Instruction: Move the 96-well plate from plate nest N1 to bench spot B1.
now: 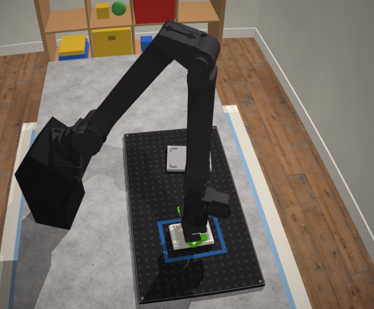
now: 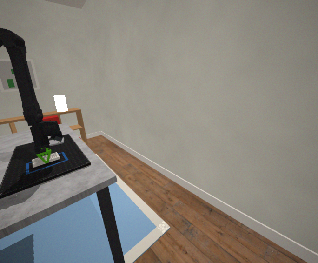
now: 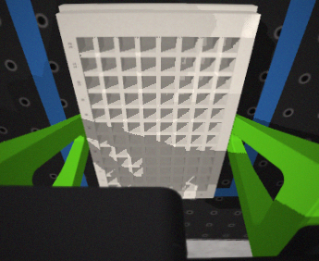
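Right now the white 96-well plate is right at my hand. The rest, counted from my hand: grey plate nest: 150 mm ahead, 300 mm to the left, 10 mm below.
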